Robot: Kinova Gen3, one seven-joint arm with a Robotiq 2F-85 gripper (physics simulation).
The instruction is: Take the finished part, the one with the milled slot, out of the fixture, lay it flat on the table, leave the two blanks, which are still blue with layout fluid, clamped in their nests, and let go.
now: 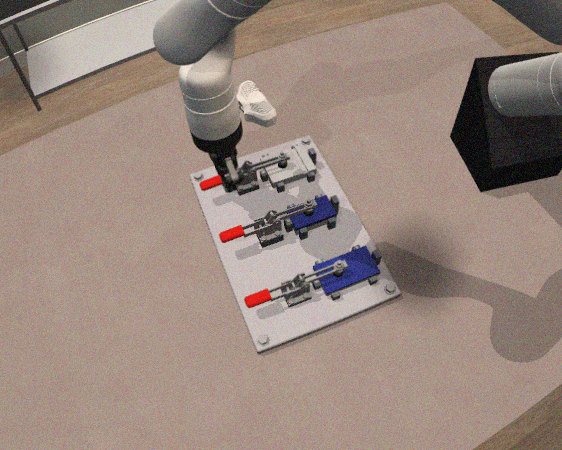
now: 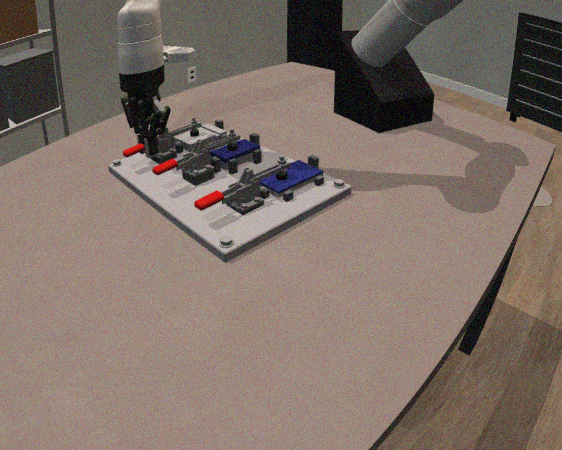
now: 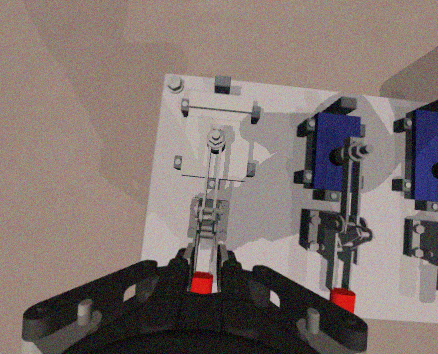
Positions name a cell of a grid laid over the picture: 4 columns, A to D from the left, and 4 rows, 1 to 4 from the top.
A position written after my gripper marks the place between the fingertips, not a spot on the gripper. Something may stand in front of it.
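My gripper: visible in image 1 (B2), image 2 (B2) and image 3 (B3). Blue blank: visible in image 1 (C2), image 2 (B2) and image 3 (D2).
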